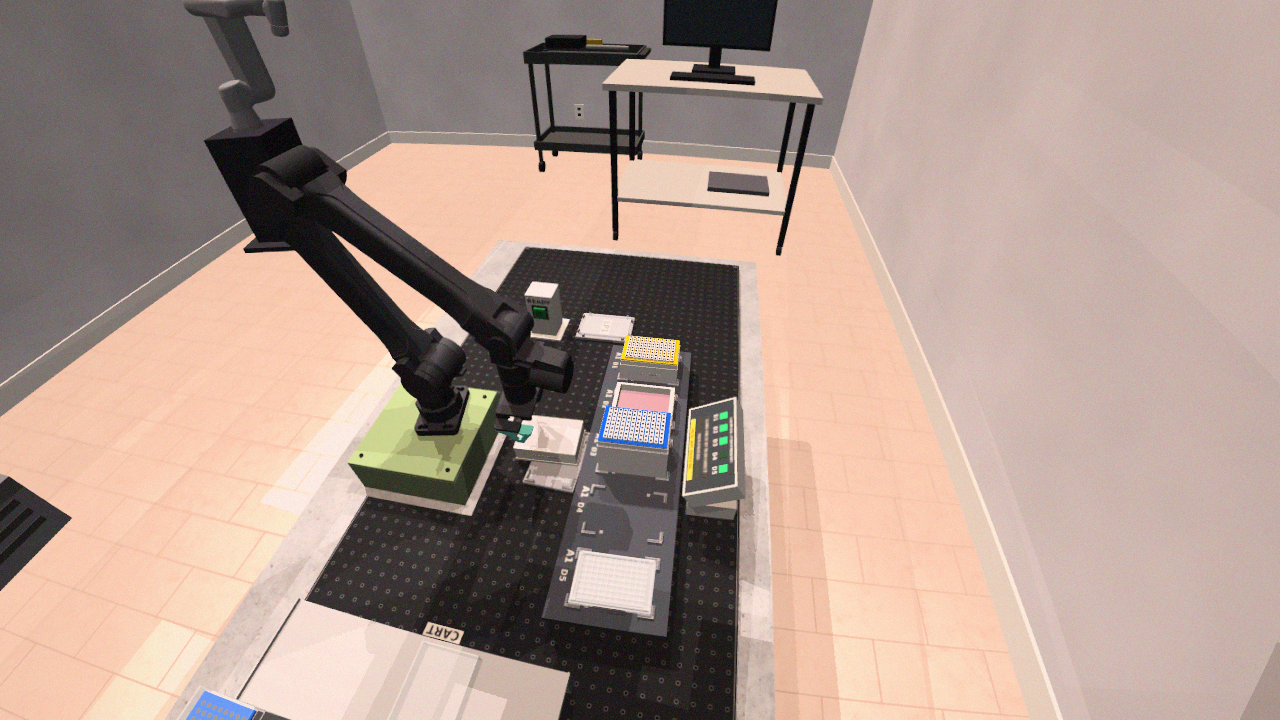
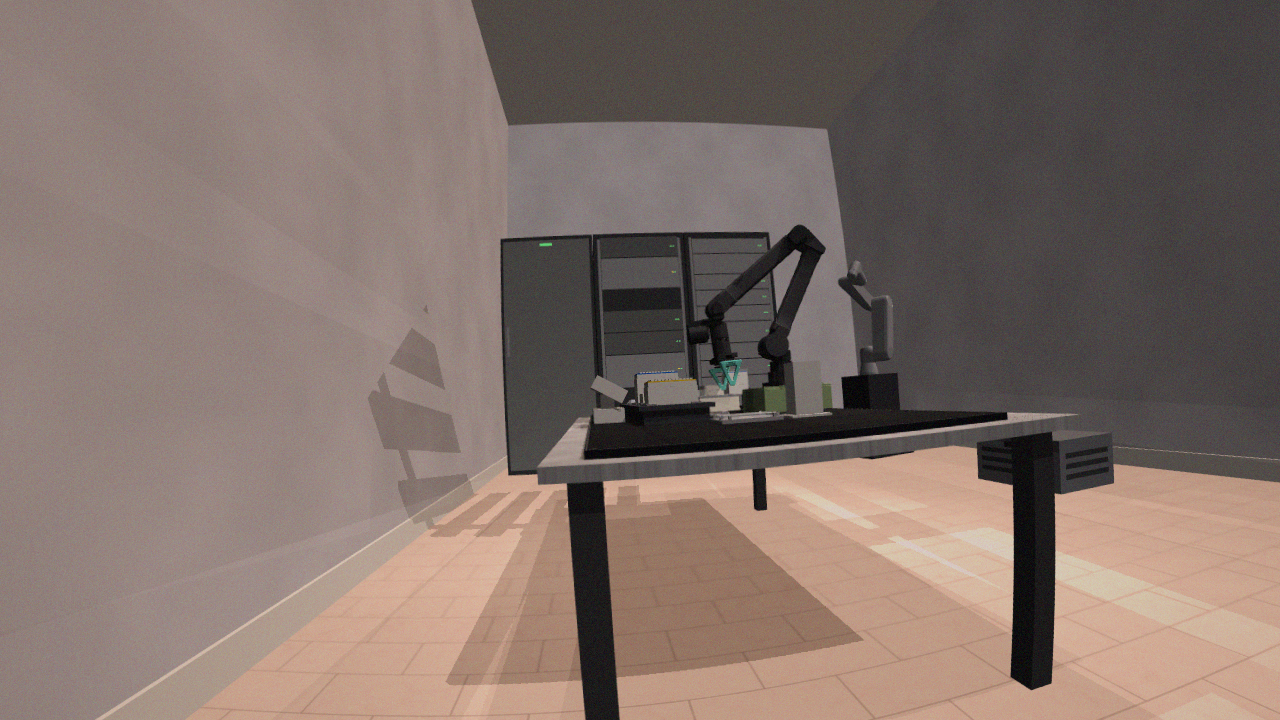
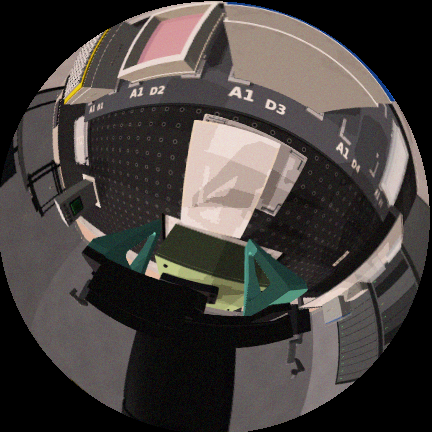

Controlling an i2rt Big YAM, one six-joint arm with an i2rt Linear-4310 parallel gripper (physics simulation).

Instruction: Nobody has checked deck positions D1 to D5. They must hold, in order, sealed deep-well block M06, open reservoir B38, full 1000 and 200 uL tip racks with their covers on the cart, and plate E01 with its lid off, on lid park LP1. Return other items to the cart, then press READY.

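Places are measured from the arm's base along level axes (x ahead, y left, z up), in millimetres.
Where they show: gripper, fingertip midpoint: (image 1: 527,421) (image 2: 728,387) (image 3: 203,234); arm's base, origin of the base link: (image 1: 444,412) (image 2: 782,386) (image 3: 190,287).
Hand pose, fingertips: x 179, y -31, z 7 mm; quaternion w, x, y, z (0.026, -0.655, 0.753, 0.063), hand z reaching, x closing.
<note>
Things, the pixels of their centre, and the offset from my fingertips. "spot": a spot on its surface instead. Level surfaces: height alone.
- white-topped block, body centre: (image 3: 223,181) (image 1: 550,439) (image 2: 716,405) dx +41, dy -9, dz -51 mm
- pale park tray, body centre: (image 3: 246,166) (image 1: 558,456) dx +57, dy -35, dz -75 mm
- deck, its level: dz -35 mm
- yellow-topped tip rack, body centre: (image 1: 650,358) (image 2: 670,391) dx +256, dy +178, dz -2 mm
- open pink reservoir, body centre: (image 1: 643,403) dx +235, dy +56, dz -19 mm
- tall blue-topped tip rack, body centre: (image 1: 635,441) (image 2: 656,387) dx +213, dy -65, dz +14 mm
- white plate, body centre: (image 1: 613,580) dx +171, dy -310, dz -27 mm
- READY button, body centre: (image 1: 540,312) (image 3: 75,205) dx -16, dy +359, dz -2 mm
- status panel, surface spot: (image 1: 713,447) spot: dx +354, dy -100, dz +36 mm
- cart, surface spot: (image 1: 331,653) spot: dx -243, dy -420, dz -23 mm
- blue-topped rack, surface spot: (image 1: 219,705) spot: dx -302, dy -509, dz +81 mm
- pale item, body centre: (image 1: 432,699) (image 3: 369,269) dx -72, dy -478, dz -10 mm
My gripper (image 1: 517,433) (image 2: 726,376) (image 3: 203,234) is open and empty, over the robot-side end of a white-topped block (image 1: 553,435) (image 3: 232,170). The block overlaps a pale park tray (image 1: 547,476) (image 3: 286,182); its label is unreadable. On the deck (image 1: 617,526), a yellow-topped tip rack (image 1: 651,349) (image 3: 77,75) stands at D1, an open pink reservoir (image 1: 644,399) (image 3: 175,37) at D2, and a tall blue-topped tip rack (image 1: 635,427) (image 3: 300,60) at D3. D4 shows bare corner guides. A white plate (image 1: 614,582) (image 3: 395,160) lies at D5. The READY button (image 1: 539,312) (image 3: 76,205) is green.
A flat pale plate or tray (image 1: 605,326) (image 3: 81,140) lies beside the button box. The status panel (image 1: 713,447) borders the deck. The cart (image 1: 331,653) holds a blue-topped rack (image 1: 219,705) and a pale item (image 1: 434,680). The green arm base (image 1: 420,461) (image 3: 200,252) is close to the block.
</note>
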